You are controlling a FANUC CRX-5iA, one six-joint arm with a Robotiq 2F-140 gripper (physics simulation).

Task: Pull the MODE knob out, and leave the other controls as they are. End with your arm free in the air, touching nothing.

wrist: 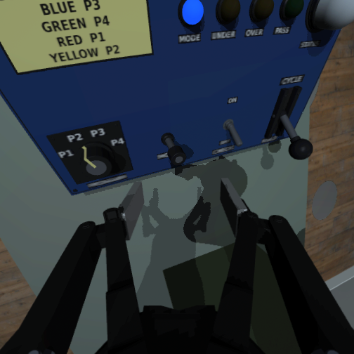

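The MODE knob (177, 155) is a small black knob with a grey tip at the lower middle of the blue panel. It stands out from the panel on a dark shaft, and the label beside it is partly hidden. A blue lamp (192, 12) marked MODE is lit at the top. My gripper (181, 190) is open, with nothing between its fingers. Its fingertips are below the knob in the view, one to each side, apart from it.
The P1–P4 selector (97, 163) is left of the knob, its line pointing near P2. A grey toggle switch (233, 132) and the CYCLE lever with a black ball (300, 149) are to the right. Dark lamps and a white STATUS dome (334, 12) are above.
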